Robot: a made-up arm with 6 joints.
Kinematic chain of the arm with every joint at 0, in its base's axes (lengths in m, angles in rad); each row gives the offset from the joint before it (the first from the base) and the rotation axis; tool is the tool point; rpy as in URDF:
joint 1: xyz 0 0 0.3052 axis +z
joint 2: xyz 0 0 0 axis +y
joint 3: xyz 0.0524 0 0.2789 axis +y
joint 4: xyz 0.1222 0 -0.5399 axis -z
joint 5: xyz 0 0 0 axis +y
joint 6: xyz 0.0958 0 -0.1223 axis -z
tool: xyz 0 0 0 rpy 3.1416 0 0
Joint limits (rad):
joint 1: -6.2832..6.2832
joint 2: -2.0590..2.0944
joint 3: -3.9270..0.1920
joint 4: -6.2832..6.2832
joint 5: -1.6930..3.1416
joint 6: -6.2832..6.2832
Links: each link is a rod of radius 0.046 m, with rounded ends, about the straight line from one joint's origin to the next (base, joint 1, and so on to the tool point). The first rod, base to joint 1, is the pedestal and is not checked.
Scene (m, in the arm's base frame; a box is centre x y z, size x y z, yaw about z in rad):
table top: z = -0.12
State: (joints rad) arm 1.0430 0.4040 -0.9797 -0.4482 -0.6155 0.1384
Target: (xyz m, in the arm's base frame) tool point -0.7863 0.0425 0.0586
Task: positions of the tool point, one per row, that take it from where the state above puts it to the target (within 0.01 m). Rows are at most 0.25 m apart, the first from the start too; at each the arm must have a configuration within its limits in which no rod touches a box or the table.
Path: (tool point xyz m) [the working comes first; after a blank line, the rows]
Joints at the target: 2.9901 0.8788 -1.4648 -0.6021 -0.3924 0.1384
Straight joint move there: clear.

1: 0.1101 0.7020 0.1745
2: -0.0894 0.7206 0.1574
3: -0.2900 0.6815 0.1394
4: -0.4748 0.5858 0.1204
5: -0.6277 0.4397 0.1006
6: -0.7350 0.2537 0.0799
7: -0.7863 0.0425 0.0586

